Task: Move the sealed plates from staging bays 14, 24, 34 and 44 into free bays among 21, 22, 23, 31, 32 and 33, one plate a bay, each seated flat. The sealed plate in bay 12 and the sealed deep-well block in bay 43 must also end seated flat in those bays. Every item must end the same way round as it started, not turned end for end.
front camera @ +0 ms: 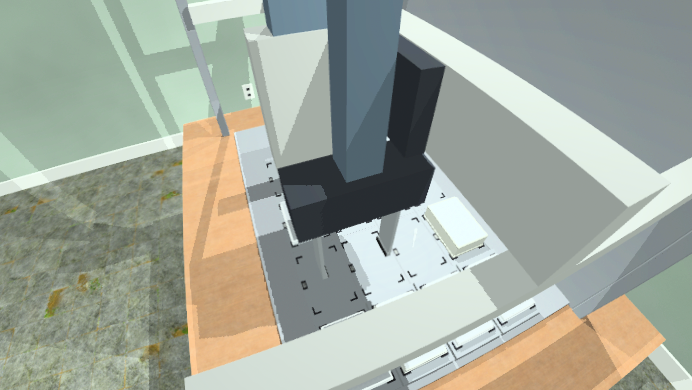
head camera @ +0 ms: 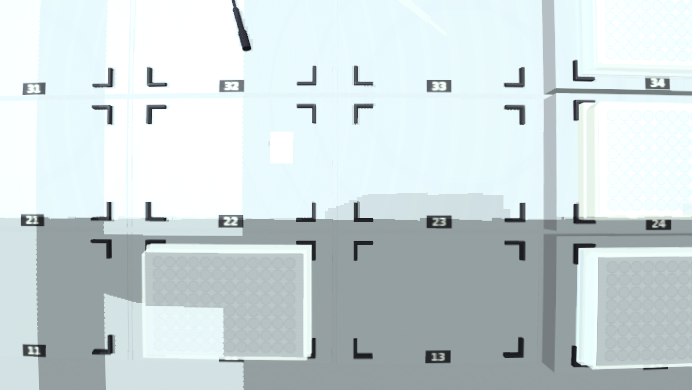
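Seen in the pictures: gripper, fingertip midpoint: [front camera: 353, 257]; robot's base at its link origin: [front camera: 267, 164].
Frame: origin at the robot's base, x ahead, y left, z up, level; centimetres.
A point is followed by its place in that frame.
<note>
My gripper [front camera: 357, 266] @[y 8.0, x 45.0, z 16.0 cm] is open, its two jaws wide apart with nothing between them, hanging above the deck; its height is unclear. It does not show in the head view. A sealed plate [head camera: 260, 290] @[y 5.4, x 25.6, z 1.4 cm] lies in bay 12; the gripper body mostly hides it in the front view. Sealed plates in bay 14 [head camera: 645, 310] @[y 4.3, x 53.2, z 2.9 cm], bay 24 [head camera: 645, 160] @[y 15.0, x 53.1, z 2.9 cm] [front camera: 425, 359] @[y 14.8, x 61.5, z 2.9 cm] and bay 34 [head camera: 645, 35] @[y 23.9, x 53.3, z 2.9 cm] [front camera: 475, 336] @[y 25.6, x 61.8, z 2.1 cm] are cut off by the head view's right edge. The bay 44 plate [front camera: 517, 311] @[y 35.7, x 61.6, z 2.9 cm] shows partly beyond the front beam. The tall sealed block [front camera: 456, 224] @[y 35.6, x 40.1, z 4.2 cm] sits in bay 43.
A dark pen-like tool [head camera: 242, 31] @[y 25.1, x 23.8, z 0.7 cm] lies in bay 32. A small white square [head camera: 281, 147] @[y 16.2, x 26.8, z 0.1 cm] lies in bay 22. A pale streak [head camera: 425, 18] @[y 26.3, x 38.0, z 0.4 cm] [front camera: 414, 236] @[y 26.8, x 37.4, z 0.5 cm] shows in bay 33. The pale parked stage [front camera: 295, 95] stands behind the gripper. A broad beam [front camera: 350, 340] @[y 0.3, x 61.8, z 40.0 cm] crosses the front.
</note>
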